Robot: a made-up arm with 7 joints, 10 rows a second.
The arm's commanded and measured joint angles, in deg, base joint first. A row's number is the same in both.
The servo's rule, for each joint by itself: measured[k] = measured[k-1] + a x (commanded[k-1-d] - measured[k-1]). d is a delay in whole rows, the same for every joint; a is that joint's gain. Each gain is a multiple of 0.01, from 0.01 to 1. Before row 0 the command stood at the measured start. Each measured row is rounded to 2 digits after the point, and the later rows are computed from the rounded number. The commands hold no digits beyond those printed.
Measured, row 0:
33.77 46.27 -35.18 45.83 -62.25 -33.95 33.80
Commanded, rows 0 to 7:
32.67 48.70 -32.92 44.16 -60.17 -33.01 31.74
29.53 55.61 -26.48 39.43 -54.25 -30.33 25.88
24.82 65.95 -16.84 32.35 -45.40 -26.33 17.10
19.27 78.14 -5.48 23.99 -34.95 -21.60 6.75
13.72 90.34 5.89 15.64 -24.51 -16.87 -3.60
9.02 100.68 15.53 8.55 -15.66 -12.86 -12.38
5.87 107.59 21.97 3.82 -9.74 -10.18 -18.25
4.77 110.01 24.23 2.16 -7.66 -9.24 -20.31
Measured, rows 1 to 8:
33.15 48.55 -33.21 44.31 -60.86 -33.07 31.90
31.12 55.19 -27.35 39.87 -56.43 -30.49 26.36
27.59 65.30 -18.21 33.03 -49.04 -26.58 17.84
22.93 77.37 -7.13 24.80 -39.60 -21.90 7.64
17.77 89.56 4.20 16.46 -29.49 -17.17 -2.70
12.87 100.01 14.06 9.26 -20.22 -13.12 -11.61
8.95 107.14 20.94 4.31 -13.20 -10.36 -17.72
6.61 109.84 23.80 2.35 -9.49 -9.31 -20.10
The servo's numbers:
d 0
a 0.56 0.94 0.87 0.91 0.67 0.94 0.92

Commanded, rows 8 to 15:
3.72 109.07 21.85 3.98 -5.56 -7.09 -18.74
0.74 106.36 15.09 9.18 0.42 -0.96 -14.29
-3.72 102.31 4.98 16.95 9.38 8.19 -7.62
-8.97 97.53 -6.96 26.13 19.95 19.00 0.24
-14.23 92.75 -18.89 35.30 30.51 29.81 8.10
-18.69 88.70 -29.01 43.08 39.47 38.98 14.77
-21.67 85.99 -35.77 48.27 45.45 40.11 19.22
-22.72 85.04 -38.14 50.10 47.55 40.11 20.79
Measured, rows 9 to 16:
4.99 109.12 22.10 3.83 -6.86 -7.22 -18.85
2.61 106.53 16.00 8.70 -1.98 -1.34 -14.65
-0.93 102.56 6.41 16.21 5.63 7.62 -8.18
-5.43 97.83 -5.22 25.24 15.22 18.32 -0.43
-10.36 93.05 -17.11 34.39 25.46 29.12 7.42
-15.02 88.96 -27.46 42.30 34.85 38.39 14.18
-18.74 86.17 -34.69 47.73 41.95 40.01 18.82
-20.97 85.11 -37.69 49.89 45.70 40.10 20.63

